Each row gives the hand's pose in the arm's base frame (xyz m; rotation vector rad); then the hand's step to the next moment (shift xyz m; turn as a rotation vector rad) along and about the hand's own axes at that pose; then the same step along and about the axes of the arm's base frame.
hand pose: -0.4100 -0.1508 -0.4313 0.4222 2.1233 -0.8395
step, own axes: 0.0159 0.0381 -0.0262 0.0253 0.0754 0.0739
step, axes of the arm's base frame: -0.0039 0.0459 -0.0164 0.0664 0.0041 -0.0858
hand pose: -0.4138 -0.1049 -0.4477 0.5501 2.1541 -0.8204
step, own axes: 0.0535 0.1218 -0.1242 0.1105 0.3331 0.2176
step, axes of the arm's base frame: -0.0215 0.1791 -0.0239 0.2400 0.0943 -0.3225
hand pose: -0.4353 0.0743 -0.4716 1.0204 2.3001 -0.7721
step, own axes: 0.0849 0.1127 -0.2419 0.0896 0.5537 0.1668
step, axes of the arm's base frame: -0.0142 0.2664 0.0851 0.4131 0.2410 -0.3372
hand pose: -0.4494 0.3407 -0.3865 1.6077 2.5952 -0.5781
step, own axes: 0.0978 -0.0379 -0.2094 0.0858 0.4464 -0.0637
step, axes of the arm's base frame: -0.0441 0.1377 0.1842 0.3592 0.2711 -0.0905
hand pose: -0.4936 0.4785 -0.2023 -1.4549 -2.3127 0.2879
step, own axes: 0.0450 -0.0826 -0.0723 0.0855 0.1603 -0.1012
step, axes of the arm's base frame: -0.0537 0.0016 0.1058 0.1417 0.1438 0.0500
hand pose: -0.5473 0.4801 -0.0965 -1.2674 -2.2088 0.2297
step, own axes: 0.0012 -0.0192 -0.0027 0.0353 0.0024 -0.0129
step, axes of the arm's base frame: -0.0131 -0.0096 0.0107 -0.0046 0.0291 0.0235
